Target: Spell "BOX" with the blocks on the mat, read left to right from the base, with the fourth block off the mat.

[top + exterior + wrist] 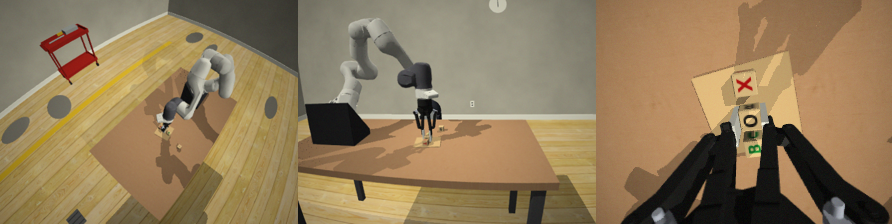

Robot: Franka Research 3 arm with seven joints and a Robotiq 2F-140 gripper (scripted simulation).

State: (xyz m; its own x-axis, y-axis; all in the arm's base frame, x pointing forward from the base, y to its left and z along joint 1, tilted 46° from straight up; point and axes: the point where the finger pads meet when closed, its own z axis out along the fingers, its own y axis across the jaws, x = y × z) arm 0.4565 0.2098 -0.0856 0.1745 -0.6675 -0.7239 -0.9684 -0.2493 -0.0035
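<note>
Now: hand 2 cm above the O block. Round my hand: tan mat: 4 cm below.
</note>
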